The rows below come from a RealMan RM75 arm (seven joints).
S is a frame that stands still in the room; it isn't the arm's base.
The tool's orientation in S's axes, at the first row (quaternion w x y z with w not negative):
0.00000 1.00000 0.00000 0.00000
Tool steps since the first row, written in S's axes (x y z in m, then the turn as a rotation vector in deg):
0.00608 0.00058 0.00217 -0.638 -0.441 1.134
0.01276 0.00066 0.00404 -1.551 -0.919 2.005
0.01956 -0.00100 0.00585 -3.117 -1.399 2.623
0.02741 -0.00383 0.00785 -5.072 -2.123 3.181
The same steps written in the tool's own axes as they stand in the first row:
0.00608 -0.00058 -0.00217 -0.638 0.441 -1.134
0.01276 -0.00066 -0.00404 -1.551 0.919 -2.005
0.01956 0.00100 -0.00585 -3.117 1.399 -2.623
0.02741 0.00383 -0.00785 -5.072 2.123 -3.181

